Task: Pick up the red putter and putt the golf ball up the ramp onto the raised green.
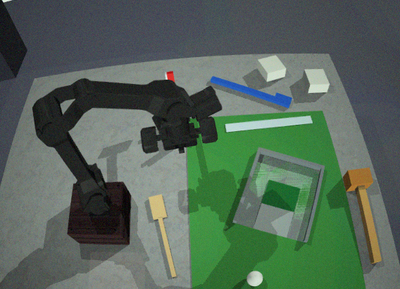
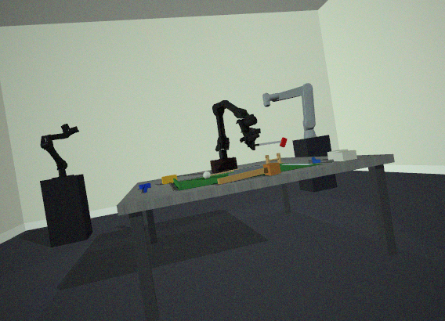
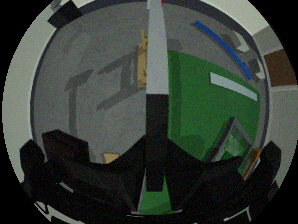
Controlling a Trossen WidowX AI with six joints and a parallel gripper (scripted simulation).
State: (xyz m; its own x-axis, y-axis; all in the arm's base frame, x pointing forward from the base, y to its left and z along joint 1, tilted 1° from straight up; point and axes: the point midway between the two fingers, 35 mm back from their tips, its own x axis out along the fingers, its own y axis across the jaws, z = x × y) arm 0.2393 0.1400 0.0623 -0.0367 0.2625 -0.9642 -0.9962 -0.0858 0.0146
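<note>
My gripper tip is 190 mm to the left of the tan paddle, 120 mm above it and 80 mm past it. Round my gripper tip: green mat 240 mm ahead, 190 mm to the right, 120 mm below; then wooden stand 130 mm to the left, 90 mm below, 20 mm behind; then red putter 110 mm to the left, 30 mm above, 10 mm behind.
</note>
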